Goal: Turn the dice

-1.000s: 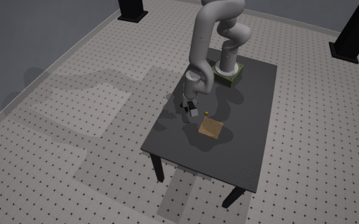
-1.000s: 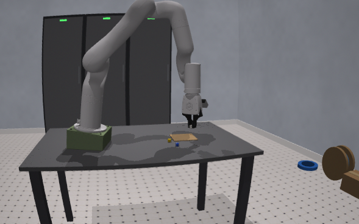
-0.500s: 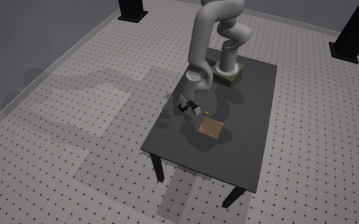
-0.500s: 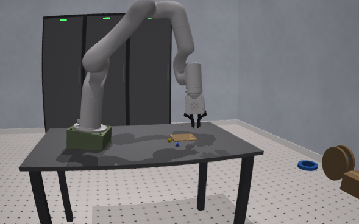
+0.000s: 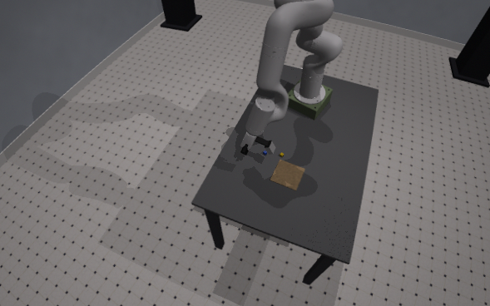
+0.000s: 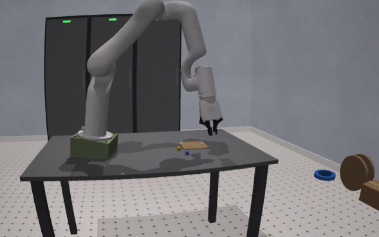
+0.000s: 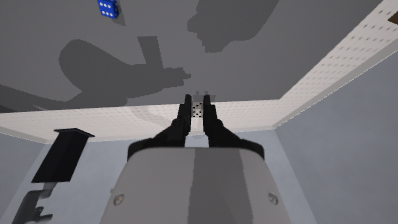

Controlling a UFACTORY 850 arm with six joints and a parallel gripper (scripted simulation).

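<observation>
Now: the blue die 10 cm behind my hand, 7 cm to the left of it and 12 cm below it. Also, from my hand: yellow die: 12 cm behind, 16 cm to the left, 12 cm below; then white die: 1 cm to the right, 1 cm below; then tan mat: 2 cm behind, 22 cm to the left, 13 cm below.
</observation>
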